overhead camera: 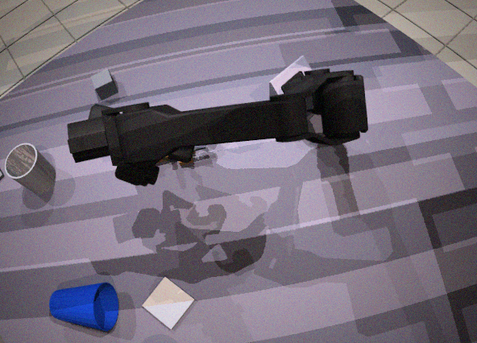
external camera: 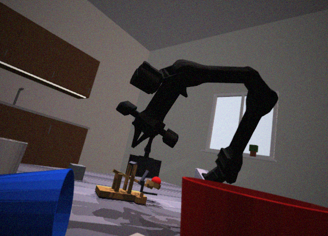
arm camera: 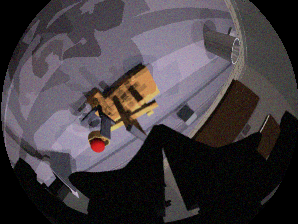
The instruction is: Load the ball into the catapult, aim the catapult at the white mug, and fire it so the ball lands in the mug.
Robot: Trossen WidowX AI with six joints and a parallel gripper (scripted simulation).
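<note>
Right now my gripper tip is 14 cm past the red ball, 1 cm to the right of it and 9 cm above it. Round my gripper tip: wooden catapult: 7 cm behind, 1 cm to the right, 10 cm below; then white tile: 18 cm ahead, 24 cm to the left, 15 cm below; then grey block: 4 cm behind, 30 cm to the right, 13 cm below.
</note>
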